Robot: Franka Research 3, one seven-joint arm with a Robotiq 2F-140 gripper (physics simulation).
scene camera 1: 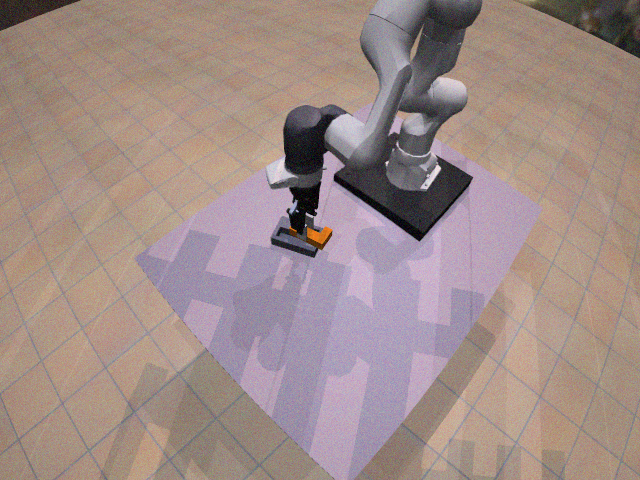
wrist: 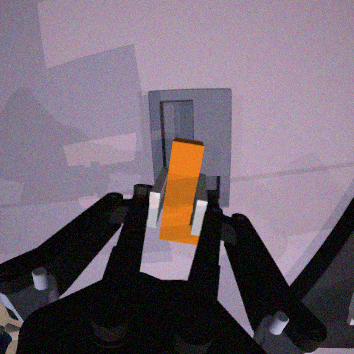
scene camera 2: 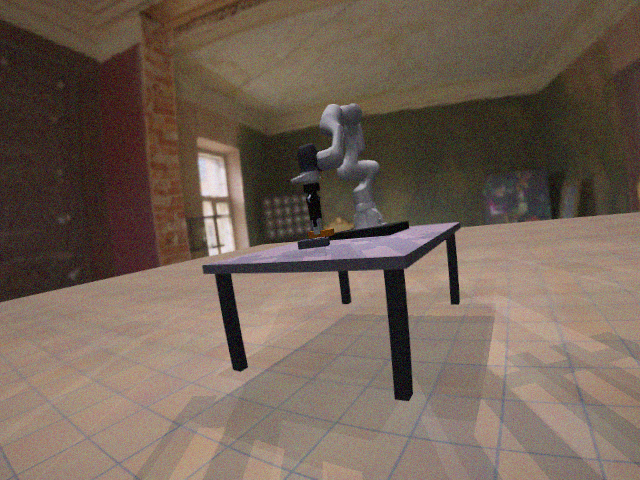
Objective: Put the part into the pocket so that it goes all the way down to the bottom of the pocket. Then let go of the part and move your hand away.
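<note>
The part is an orange L-shaped piece. My gripper points down and is shut on its long leg. The dark grey block with the pocket lies on the table. The part is over the block, a little above it in scene camera 2's view, and its short leg sticks out past the block's right end in scene camera 1's view. In the wrist view the part is turned slightly against the block and hides much of the pocket; the pocket's far end shows.
The arm's black base plate stands behind and to the right of the block. The lilac table top has striped shadows on it. Its left corner lies left of the block in scene camera 1's view.
</note>
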